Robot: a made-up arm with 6 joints. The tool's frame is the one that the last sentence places. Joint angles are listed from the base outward.
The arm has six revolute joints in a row. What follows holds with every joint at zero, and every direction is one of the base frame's.
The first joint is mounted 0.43 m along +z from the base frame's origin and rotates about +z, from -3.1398 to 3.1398 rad.
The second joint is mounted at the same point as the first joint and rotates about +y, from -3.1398 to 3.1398 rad.
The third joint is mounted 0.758 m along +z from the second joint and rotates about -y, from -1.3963 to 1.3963 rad.
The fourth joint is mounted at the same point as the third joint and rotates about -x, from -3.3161 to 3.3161 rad.
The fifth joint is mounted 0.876 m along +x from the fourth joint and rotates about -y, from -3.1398 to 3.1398 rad.
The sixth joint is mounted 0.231 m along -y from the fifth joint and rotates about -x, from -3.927 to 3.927 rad.
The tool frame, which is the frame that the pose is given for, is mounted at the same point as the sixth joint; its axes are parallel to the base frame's.
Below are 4 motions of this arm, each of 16 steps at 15 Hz.
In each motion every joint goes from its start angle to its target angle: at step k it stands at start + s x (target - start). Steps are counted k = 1, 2, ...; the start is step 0. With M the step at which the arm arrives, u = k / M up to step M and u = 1 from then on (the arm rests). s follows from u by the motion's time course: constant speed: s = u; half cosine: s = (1 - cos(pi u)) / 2; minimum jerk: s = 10 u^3 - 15 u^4 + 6 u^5.
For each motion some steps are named. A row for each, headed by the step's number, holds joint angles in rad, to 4 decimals.
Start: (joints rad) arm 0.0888 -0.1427 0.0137 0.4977 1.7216 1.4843
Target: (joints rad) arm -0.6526 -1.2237 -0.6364 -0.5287 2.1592 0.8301
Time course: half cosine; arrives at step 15
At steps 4, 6, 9, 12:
4: -0.0339 -0.3215 -0.0938 0.3279 1.7940 1.3761
6: -0.1673 -0.5162 -0.2109 0.1431 1.8728 1.2583
9: -0.3965 -0.8502 -0.4118 -0.1741 2.0080 1.0561
12: -0.5818 -1.1205 -0.5743 -0.4307 2.1174 0.8926

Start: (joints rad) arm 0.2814 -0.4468 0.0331 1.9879 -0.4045 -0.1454
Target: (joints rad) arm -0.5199 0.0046 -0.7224 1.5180 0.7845 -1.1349
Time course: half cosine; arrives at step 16
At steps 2, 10, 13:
2: 0.2509 -0.4296 0.0043 1.9700 -0.3592 -0.1831
10: -0.2726 -0.1347 -0.4892 1.6630 0.4175 -0.8295
13: -0.4524 -0.0334 -0.6587 1.5576 0.6843 -1.0515

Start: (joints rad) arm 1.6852 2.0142 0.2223 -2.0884 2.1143 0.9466
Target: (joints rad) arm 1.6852 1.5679 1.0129 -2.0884 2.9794 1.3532
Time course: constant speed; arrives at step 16
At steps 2, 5, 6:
2: 1.6852 1.9584 0.3211 -2.0884 2.2224 0.9974
5: 1.6852 1.8747 0.4694 -2.0884 2.3846 1.0737
6: 1.6852 1.8468 0.5188 -2.0884 2.4387 1.0991

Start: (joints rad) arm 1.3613 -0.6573 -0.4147 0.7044 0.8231 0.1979
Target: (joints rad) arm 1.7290 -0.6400 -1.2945 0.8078 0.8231 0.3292
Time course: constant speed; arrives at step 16
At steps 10, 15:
10: 1.5911 -0.6465 -0.9646 0.7690 0.8231 0.2800
15: 1.7060 -0.6411 -1.2395 0.8013 0.8231 0.3210

